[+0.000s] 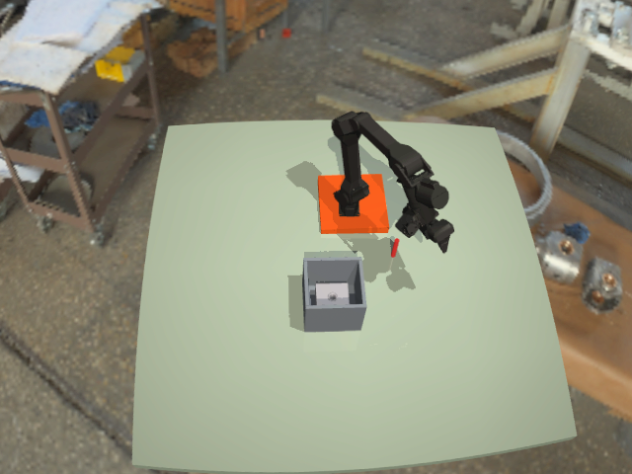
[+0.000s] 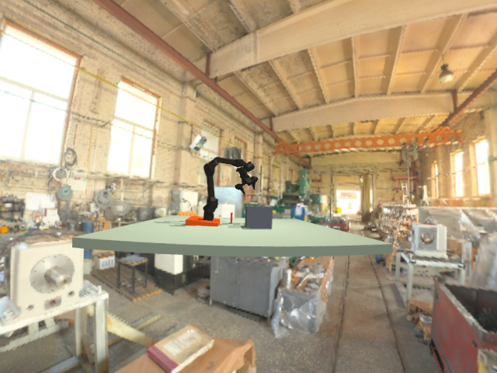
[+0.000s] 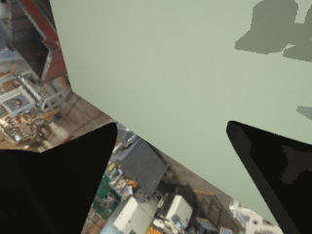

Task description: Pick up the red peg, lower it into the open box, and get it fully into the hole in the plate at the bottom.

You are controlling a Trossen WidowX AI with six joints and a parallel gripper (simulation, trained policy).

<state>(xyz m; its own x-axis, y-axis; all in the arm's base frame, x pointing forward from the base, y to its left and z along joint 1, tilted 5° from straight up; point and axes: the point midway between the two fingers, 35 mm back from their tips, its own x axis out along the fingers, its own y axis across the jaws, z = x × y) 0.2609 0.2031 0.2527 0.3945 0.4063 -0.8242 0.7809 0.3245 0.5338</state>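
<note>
Right now my gripper tip is 200 mm above the red peg, 130 mm past it and 70 mm to the left of it. The rest, counted from my gripper tip: light grey plate 270 mm to the right, 200 mm below, 50 mm ahead.
</note>
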